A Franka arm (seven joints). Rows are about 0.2 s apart.
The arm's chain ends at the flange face. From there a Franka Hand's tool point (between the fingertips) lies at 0.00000 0.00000 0.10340 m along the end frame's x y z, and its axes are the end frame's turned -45 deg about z.
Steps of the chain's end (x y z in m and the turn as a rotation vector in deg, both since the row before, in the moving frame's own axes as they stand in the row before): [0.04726, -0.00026, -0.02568, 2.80, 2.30, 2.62]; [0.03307, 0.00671, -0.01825, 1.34, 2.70, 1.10]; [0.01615, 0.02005, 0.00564, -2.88, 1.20, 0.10]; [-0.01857, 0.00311, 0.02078, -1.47, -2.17, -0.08]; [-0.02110, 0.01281, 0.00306, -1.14, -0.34, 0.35]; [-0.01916, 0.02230, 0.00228, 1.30, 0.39, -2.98]
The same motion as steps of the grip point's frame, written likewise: [0.04012, 0.03275, -0.02589, 0.35, 3.61, 2.62]; [0.02378, 0.02991, -0.01839, -0.96, 2.86, 1.10]; [-0.00491, 0.03080, 0.00549, -2.88, -1.19, 0.10]; [-0.01997, -0.01182, 0.02067, 0.49, -2.57, -0.08]; [-0.02587, -0.00485, 0.00304, -0.57, -1.05, 0.35]; [-0.02719, 0.00100, 0.00225, 0.64, 1.20, -2.98]
